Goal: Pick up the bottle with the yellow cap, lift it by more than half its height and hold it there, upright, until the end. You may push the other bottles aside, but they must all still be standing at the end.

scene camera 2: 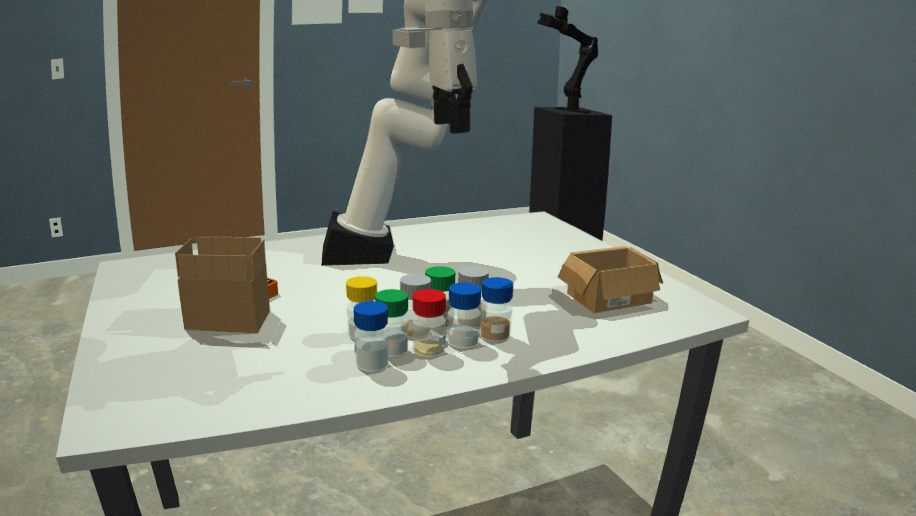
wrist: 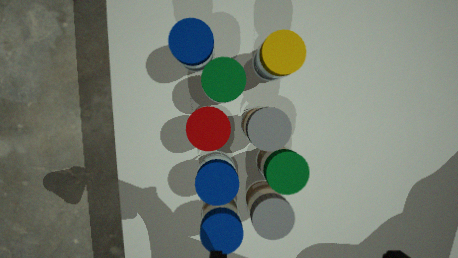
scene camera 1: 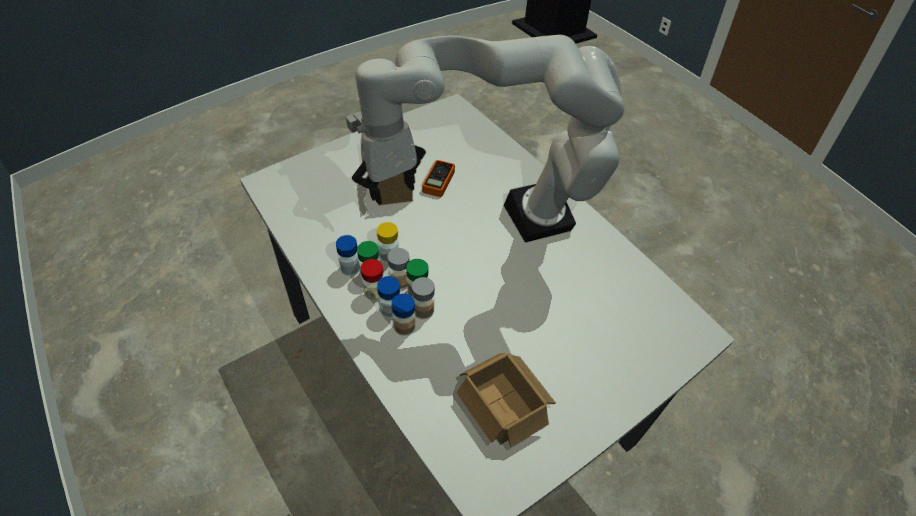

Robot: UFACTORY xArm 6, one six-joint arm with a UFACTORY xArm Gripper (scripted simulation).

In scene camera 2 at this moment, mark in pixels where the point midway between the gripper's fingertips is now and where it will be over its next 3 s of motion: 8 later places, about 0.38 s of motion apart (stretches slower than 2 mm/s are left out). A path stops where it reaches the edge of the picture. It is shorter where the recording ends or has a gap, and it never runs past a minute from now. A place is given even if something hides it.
My gripper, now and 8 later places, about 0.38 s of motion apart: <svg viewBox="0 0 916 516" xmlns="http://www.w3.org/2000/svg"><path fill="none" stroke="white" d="M451 128L460 132L460 133L450 139L442 144L430 151L419 158L411 162L400 168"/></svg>
